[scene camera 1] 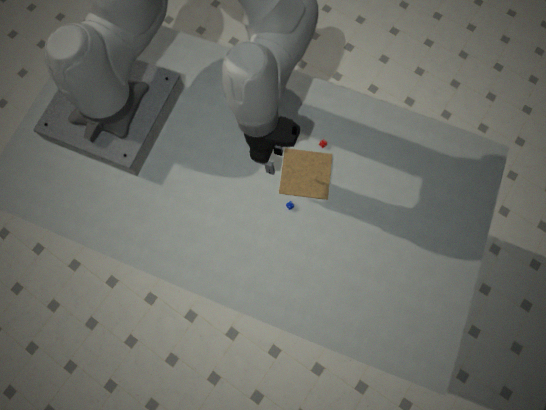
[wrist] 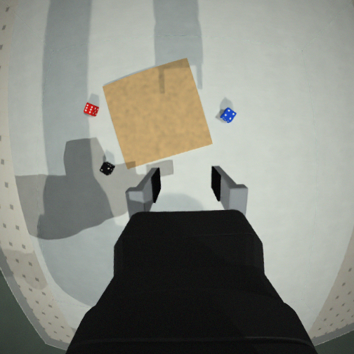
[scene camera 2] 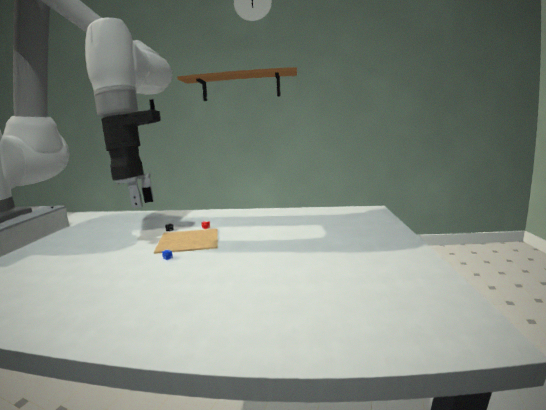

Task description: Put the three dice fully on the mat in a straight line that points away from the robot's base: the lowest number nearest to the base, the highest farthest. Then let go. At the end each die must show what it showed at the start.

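Places are measured from the arm's base along level axes (x ahead, y left, z up), in centimetres.
Pixels of known places: gripper, fingertip midpoint: point(scene camera 1: 274, 163) point(scene camera 2: 143, 204); arm's base, origin of the base link: point(scene camera 1: 109, 104).
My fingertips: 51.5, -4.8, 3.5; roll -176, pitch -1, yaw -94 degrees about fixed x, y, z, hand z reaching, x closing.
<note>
For each thing: its middle in the pictures, then the offset to it from my fingertips, as dx, dy, dz. Level surfaces: height alone.
- red die, body centre: point(scene camera 2: 205, 225) point(scene camera 1: 323, 143) +10.7, +13.7, -9.2
- blue die, body centre: point(scene camera 2: 167, 254) point(scene camera 1: 290, 205) +6.9, -7.3, -9.2
- black die, body centre: point(scene camera 2: 169, 227) +0.9, +12.4, -9.2
- tan square mat, body centre: point(scene camera 2: 188, 240) point(scene camera 1: 305, 173) +8.5, +3.5, -9.8
- pale table, its level: dz -10.0
A red die point(scene camera 1: 323, 143) point(scene camera 2: 205, 225) point(wrist: 91, 109) lies off the mat, its top showing six in the wrist view. A blue die point(scene camera 1: 290, 205) point(scene camera 2: 167, 255) point(wrist: 228, 115) lies off the mat's opposite side, its top apparently showing four. A black die point(scene camera 2: 169, 227) point(wrist: 107, 168) lies off the mat near its base-side corner; its number is too small to read surely, and the arm hides it in scene camera 1. The tan square mat point(scene camera 1: 306, 174) point(scene camera 2: 187, 241) point(wrist: 157, 115) bears no die. My gripper point(scene camera 1: 274, 159) point(scene camera 2: 142, 201) point(wrist: 185, 177) is open and empty, high above the table on the mat's base side.
The robot's base plate point(scene camera 1: 150, 120) point(scene camera 2: 50, 220) stands on the pale table point(scene camera 1: 225, 240) point(scene camera 2: 280, 310). Arm shadows cross the table and part of the mat. A wooden shelf point(scene camera 2: 240, 74) is on the back wall.
</note>
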